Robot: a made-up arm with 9 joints.
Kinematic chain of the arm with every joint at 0, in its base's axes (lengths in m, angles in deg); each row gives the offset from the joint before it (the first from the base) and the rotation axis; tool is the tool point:
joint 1: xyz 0 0 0.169 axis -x
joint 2: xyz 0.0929 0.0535 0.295 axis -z
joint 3: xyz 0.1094 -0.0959 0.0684 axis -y
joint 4: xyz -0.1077 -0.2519 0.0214 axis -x
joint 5: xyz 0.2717 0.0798 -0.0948 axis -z
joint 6: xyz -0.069 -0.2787 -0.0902 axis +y
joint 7: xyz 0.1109 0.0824 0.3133 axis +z
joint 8: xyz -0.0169 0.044 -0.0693 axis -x
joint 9: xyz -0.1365 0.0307 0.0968 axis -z
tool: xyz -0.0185 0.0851 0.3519
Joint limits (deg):
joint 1: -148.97..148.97
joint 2: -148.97..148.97
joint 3: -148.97..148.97
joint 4: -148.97..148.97
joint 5: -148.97..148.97
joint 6: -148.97..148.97
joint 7: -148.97..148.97
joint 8: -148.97..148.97
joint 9: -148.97..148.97
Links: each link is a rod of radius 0.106 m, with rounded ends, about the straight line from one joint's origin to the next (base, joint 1, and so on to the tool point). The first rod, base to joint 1, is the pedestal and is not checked.
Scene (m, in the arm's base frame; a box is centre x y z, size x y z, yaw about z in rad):
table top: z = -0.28
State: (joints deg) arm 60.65 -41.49 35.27 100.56 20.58 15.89 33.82 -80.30 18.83
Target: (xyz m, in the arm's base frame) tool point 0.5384 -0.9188 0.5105
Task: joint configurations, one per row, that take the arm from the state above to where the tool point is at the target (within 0.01 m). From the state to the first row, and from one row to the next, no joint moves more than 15 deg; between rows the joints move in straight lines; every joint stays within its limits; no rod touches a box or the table.
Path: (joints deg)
1: 46.95 -40.96 37.43 93.98 23.60 21.89 36.36 -84.54 18.96
2: 33.26 -40.43 39.58 87.41 26.61 27.90 38.90 -88.78 19.09
3: 19.56 -39.90 41.74 80.83 29.63 33.90 41.43 -93.02 19.21
4: 5.86 -39.37 43.90 74.26 32.64 39.90 43.97 -97.26 19.34
5: -7.83 -38.84 46.06 67.68 35.66 45.90 46.51 -101.50 19.47
6: -21.53 -38.31 48.21 61.11 38.68 51.91 49.05 -105.74 19.60

